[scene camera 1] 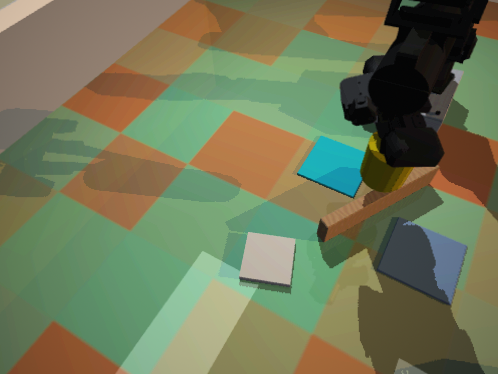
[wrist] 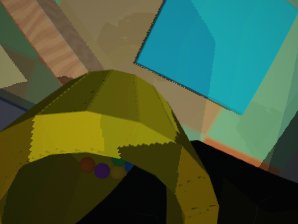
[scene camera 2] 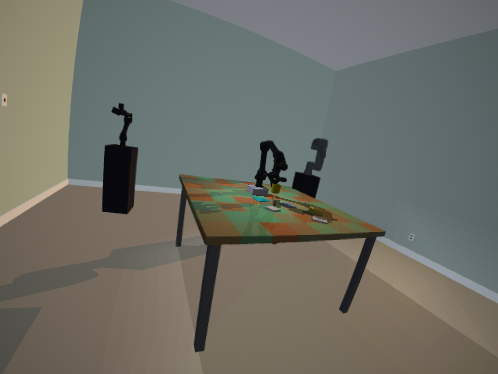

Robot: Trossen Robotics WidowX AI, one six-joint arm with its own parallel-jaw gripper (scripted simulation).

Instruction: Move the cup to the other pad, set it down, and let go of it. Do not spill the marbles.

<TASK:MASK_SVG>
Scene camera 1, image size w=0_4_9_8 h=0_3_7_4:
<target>my gripper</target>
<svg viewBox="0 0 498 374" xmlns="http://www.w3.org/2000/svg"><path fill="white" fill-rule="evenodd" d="M442 72L440 72L434 87L442 87L445 81ZM342 79L339 87L344 119L351 121L354 126L376 124L378 135L382 139L380 153L385 155L389 166L436 167L445 154L440 139L433 127L426 128L425 120L421 114L430 112L432 105L429 98L426 104L419 110L405 114L405 116L388 114L379 109L371 100L368 91L369 81L385 55L373 55L366 60L363 74Z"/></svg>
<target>yellow cup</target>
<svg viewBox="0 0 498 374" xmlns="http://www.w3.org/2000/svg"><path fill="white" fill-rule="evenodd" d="M377 131L369 138L360 166L360 176L369 188L379 192L392 192L403 186L414 167L389 166L385 155L380 153L382 139Z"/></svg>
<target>white square tile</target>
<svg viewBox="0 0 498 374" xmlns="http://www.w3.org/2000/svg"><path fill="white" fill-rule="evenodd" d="M248 232L239 279L290 287L296 239Z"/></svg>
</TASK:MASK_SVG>
